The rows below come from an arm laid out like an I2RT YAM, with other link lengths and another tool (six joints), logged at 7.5 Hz.
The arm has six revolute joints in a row. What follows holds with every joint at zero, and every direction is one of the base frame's.
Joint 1 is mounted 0.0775 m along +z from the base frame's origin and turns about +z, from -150 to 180 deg.
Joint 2 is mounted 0.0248 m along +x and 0.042 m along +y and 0.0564 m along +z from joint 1 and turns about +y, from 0 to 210 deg.
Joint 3 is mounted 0.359 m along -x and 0.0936 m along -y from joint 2 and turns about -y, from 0 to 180 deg.
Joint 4 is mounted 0.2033 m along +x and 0.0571 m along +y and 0.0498 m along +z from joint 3 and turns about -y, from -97 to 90 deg.
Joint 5 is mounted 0.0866 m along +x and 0.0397 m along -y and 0.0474 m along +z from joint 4 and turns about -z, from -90 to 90 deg.
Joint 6 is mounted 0.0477 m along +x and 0.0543 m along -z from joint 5 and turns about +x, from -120 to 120 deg.
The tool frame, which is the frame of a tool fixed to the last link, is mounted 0.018 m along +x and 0.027 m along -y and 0.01 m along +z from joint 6; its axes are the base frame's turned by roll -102.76, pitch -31.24 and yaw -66.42 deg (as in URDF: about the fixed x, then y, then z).
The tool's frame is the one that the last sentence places.
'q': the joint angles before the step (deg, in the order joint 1, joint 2, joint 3, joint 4, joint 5, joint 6). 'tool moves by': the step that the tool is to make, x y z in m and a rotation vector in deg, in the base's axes. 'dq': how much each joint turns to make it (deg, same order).
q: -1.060, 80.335, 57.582, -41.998, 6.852, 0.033
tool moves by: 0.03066, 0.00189, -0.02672, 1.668, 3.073, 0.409
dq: 0.174, 7.038, -0.568, 4.458, -1.574, 0.436
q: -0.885, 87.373, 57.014, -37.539, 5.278, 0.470
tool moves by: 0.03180, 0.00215, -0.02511, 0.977, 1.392, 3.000
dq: -0.001, 6.623, 0.000, 5.399, -1.989, -2.449
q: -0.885, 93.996, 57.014, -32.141, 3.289, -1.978
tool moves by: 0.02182, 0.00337, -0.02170, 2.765, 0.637, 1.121
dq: 0.065, 4.918, 0.001, 4.239, -2.951, -0.022
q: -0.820, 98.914, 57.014, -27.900, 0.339, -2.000
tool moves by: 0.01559, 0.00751, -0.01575, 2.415, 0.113, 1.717
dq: 0.809, 3.366, -0.001, 3.235, -2.579, -0.021
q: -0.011, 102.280, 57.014, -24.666, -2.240, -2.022
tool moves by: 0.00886, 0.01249, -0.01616, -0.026, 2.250, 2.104
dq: 2.076, 3.081, -0.001, 0.831, -0.023, -0.022
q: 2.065, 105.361, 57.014, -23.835, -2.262, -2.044
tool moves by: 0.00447, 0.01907, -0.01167, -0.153, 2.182, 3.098
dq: 3.126, 2.077, -0.001, -0.108, 0.022, 0.022
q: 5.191, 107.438, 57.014, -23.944, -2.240, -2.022
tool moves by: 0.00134, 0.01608, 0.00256, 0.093, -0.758, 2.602
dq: 2.623, -0.393, 0.021, 0.350, 0.000, 0.022
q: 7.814, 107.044, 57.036, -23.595, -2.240, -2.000
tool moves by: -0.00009, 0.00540, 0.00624, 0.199, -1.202, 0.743
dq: 0.896, -0.961, 0.218, 0.046, 0.022, 0.154
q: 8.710, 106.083, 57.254, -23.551, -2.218, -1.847
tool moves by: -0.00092, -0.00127, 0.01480, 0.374, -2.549, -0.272
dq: -0.174, -2.186, 0.723, -0.329, 0.043, 0.088
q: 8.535, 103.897, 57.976, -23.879, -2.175, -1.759
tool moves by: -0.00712, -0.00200, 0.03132, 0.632, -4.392, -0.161
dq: -0.152, -4.787, 1.637, -1.987, 0.023, 0.001
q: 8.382, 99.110, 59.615, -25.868, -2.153, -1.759
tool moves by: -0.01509, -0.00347, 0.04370, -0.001, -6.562, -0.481
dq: 0.001, -6.775, 2.209, -2.492, 1.071, -0.022
